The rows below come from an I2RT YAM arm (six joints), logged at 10 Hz.
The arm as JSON. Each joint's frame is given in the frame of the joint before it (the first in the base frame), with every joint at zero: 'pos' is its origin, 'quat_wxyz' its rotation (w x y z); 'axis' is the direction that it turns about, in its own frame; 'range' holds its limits. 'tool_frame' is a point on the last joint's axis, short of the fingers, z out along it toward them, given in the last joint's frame.
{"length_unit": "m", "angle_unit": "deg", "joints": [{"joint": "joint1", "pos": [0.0, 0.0, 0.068], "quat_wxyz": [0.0, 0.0, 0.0, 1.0], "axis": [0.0, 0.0, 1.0], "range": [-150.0, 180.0]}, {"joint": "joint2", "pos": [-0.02, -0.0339, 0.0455], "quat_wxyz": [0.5, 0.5, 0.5, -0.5], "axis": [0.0, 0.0, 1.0], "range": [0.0, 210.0]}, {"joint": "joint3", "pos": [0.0, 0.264, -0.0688], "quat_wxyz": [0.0, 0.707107, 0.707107, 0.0], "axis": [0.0, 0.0, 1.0], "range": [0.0, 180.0]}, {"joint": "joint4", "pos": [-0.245, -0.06, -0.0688], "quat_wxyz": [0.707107, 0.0, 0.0, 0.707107], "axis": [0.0, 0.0, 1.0], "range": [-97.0, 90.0]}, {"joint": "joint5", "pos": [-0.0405, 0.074, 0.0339], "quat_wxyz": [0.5, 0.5, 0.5, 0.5], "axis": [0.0, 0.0, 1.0], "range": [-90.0, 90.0]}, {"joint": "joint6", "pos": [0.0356, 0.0, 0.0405], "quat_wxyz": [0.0, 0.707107, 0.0, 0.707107], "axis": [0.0, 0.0, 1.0], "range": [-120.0, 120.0]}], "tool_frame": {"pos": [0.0, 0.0, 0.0], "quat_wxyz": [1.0, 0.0, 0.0, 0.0]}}
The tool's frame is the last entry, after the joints.
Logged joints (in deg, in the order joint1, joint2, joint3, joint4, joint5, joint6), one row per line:
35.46, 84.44, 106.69, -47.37, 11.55, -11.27
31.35, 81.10, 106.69, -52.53, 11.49, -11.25
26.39, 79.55, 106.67, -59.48, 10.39, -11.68
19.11, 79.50, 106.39, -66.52, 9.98, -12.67
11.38, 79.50, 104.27, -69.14, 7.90, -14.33
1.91, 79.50, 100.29, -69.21, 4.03, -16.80
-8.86, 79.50, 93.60, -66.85, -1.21, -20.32
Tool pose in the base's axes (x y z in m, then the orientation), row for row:
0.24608, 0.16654, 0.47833, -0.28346, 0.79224, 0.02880, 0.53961
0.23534, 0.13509, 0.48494, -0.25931, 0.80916, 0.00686, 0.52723
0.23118, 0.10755, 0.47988, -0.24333, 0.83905, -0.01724, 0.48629
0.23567, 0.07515, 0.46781, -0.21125, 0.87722, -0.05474, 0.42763
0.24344, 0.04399, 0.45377, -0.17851, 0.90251, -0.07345, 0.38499
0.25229, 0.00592, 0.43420, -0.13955, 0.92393, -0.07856, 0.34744
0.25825, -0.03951, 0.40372, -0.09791, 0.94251, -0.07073, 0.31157
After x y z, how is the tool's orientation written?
As a quaternion, x y z w.
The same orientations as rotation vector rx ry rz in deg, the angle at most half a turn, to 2 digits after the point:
-38.61, 107.92, 3.92
-35.51, 110.81, 0.94
-33.92, 116.96, -2.40
-30.23, 125.54, -7.83
-26.06, 131.73, -10.72
-20.74, 137.29, -11.67
-14.81, 142.53, -10.70

